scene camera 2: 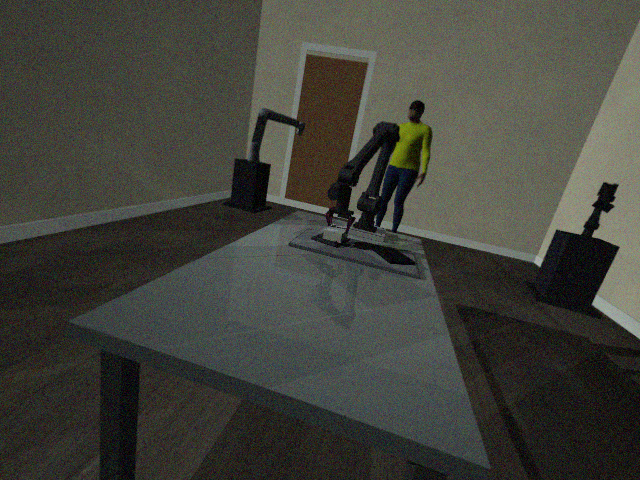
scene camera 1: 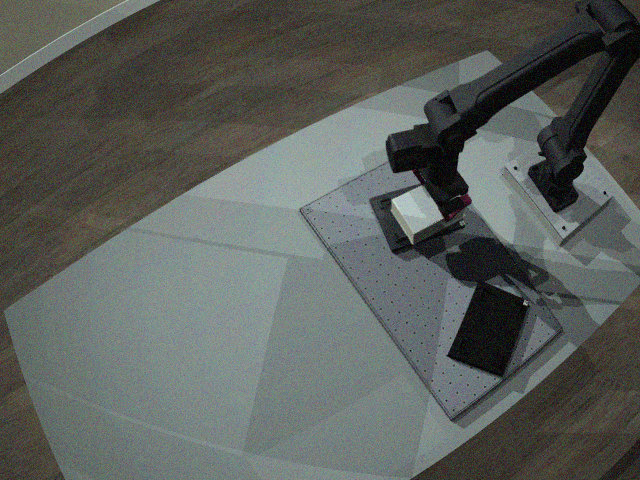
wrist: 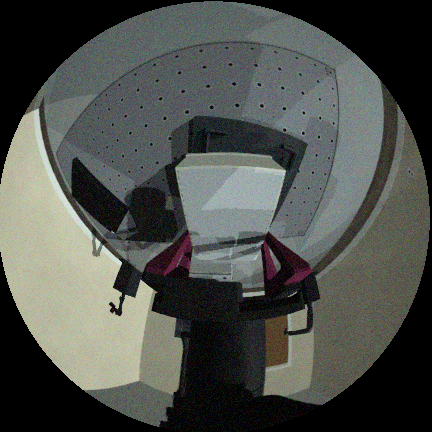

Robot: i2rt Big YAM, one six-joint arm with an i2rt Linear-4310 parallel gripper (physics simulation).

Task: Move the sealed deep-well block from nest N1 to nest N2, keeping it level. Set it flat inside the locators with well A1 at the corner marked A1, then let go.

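Frame: origin at the arm's base, x left, y back, z up, level; millimetres.
Where they show: gripper, between the fingertips: (scene camera 1: 438, 203) (wrist: 227, 230); arm's base, origin of its link: (scene camera 2: 364, 228) (scene camera 1: 552, 186).
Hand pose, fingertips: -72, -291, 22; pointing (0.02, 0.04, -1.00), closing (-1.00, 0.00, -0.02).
Things, the pixels of their top centre, and the offset from my fingertips, as dx, dy, dz. Level surfaces: height alone.
- sealed deep-well block, centre of its top: (wrist: 228, 231) (scene camera 1: 430, 201) (scene camera 2: 337, 228) +0, -20, +18
- dark nest N1, centre of its top: (wrist: 241, 196) (scene camera 1: 419, 209) (scene camera 2: 331, 236) -16, -33, -23
- Nest N2, centre of its top: (scene camera 1: 491, 325) (wrist: 90, 203) (scene camera 2: 393, 253) +267, -27, -23
- perforated grey board, centre of its top: (wrist: 144, 175) (scene camera 1: 439, 270) (scene camera 2: 355, 248) +111, -57, -40
- table, height of its surface: dz -54
The sealed deep-well block (scene camera 1: 417, 210) (scene camera 2: 333, 235) (wrist: 232, 192), pale with a flat white top, looks level and sits in or barely above the dark nest N1 (scene camera 1: 384, 219) (wrist: 240, 131). My gripper (scene camera 1: 438, 200) (scene camera 2: 338, 227) (wrist: 227, 230) points down at the block's arm-side end. Its crimson fingers press against the block's two opposite sides, shut on it. Nest N2 (scene camera 1: 488, 330) (scene camera 2: 395, 256) (wrist: 97, 197) is a black plate with a small white mark at one corner, with no block on it. The block's underside, the wells and the A1 lettering cannot be made out.
Both nests stand on a perforated grey board (scene camera 1: 361, 258) (wrist: 220, 75) on the table (scene camera 1: 180, 320) (scene camera 2: 289, 320). The arm's pale base plate (scene camera 1: 563, 227) stands beside the board. A person in yellow (scene camera 2: 412, 147) stands behind the table. The arm's shadow falls between the nests.
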